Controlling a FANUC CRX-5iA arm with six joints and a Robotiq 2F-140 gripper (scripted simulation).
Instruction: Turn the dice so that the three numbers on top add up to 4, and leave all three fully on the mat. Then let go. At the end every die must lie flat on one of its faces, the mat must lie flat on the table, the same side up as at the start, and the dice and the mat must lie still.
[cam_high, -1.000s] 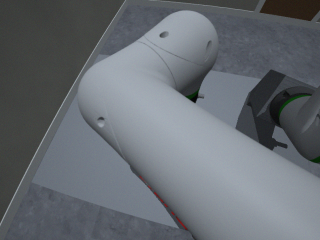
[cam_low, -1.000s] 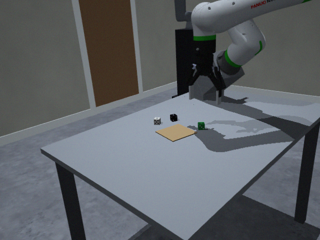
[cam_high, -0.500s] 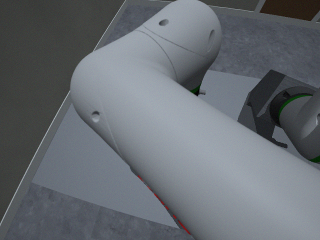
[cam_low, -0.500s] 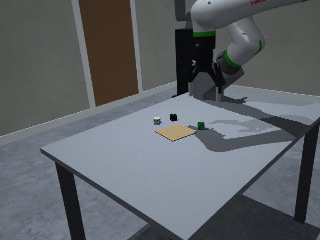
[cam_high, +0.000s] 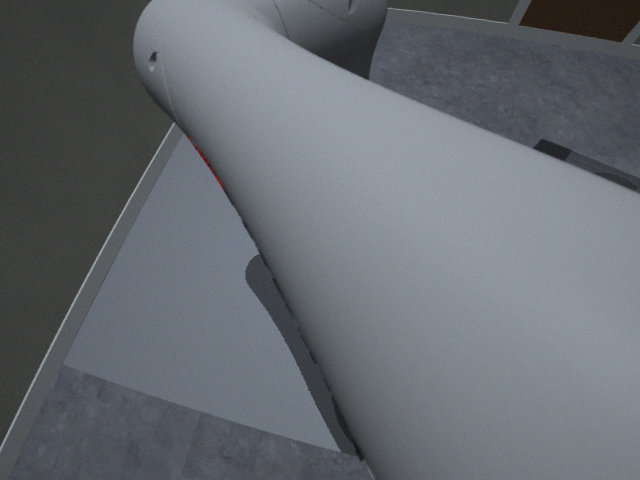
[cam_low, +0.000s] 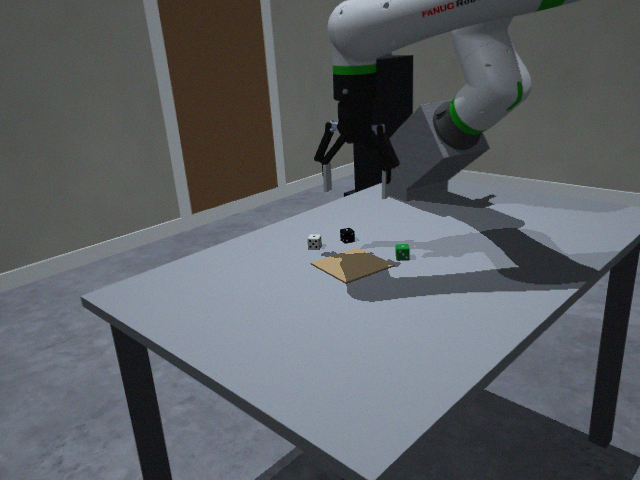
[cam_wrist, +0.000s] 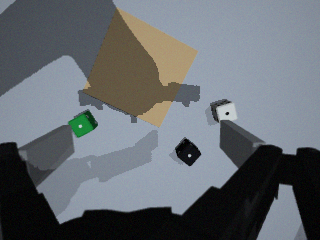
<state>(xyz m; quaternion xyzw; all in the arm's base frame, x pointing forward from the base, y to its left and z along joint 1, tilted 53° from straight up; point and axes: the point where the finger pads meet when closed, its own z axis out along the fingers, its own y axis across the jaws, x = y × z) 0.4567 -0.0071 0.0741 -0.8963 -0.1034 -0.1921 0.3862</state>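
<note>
Right now the white die is 40 mm ahead of my hand, 120 mm to the right of it and 150 mm below it. Round my hand: tan mat 50 mm ahead, 30 mm to the left, 160 mm below; black die 50 mm behind, 90 mm to the right, 150 mm below; green die 50 mm behind, 90 mm to the left, 150 mm below.
</note>
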